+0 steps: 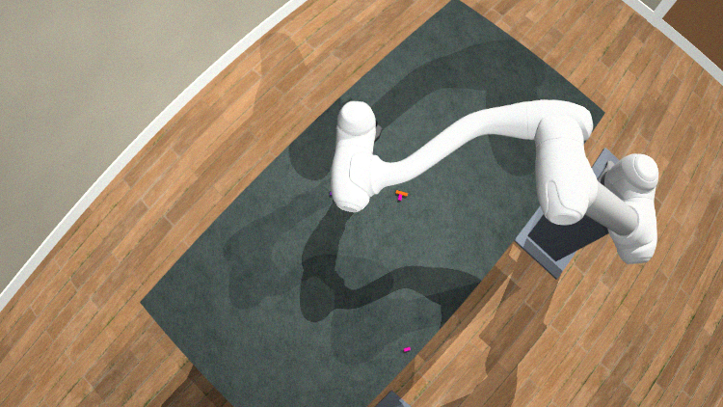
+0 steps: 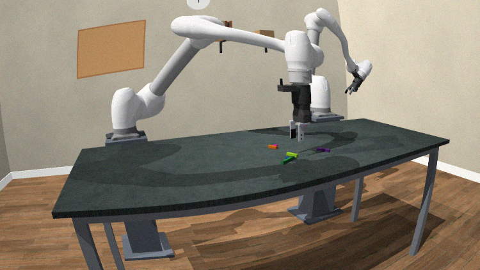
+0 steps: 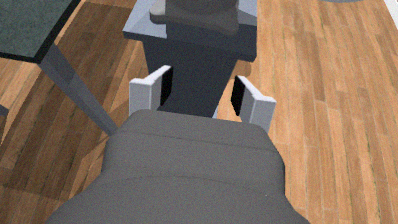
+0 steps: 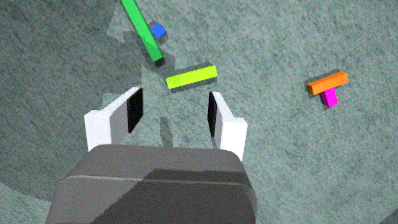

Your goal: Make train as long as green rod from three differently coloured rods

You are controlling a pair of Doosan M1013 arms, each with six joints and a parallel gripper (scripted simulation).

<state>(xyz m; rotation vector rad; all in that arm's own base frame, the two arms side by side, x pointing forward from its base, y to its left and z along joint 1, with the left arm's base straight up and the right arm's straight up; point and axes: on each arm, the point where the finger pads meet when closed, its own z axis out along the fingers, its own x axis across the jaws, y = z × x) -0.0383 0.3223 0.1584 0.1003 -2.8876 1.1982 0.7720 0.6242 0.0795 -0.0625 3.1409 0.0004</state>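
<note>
Right now my right hand is 13 cm to the right of the purple rod and 7 cm above it. From my right hand the other things lie so: blue rod 7 cm below, 6 cm to the right, 2 cm ahead; then green rod 7 cm below, 6 cm to the right, 4 cm ahead; then lime rod 7 cm below, 1 cm to the right, 1 cm behind.
</note>
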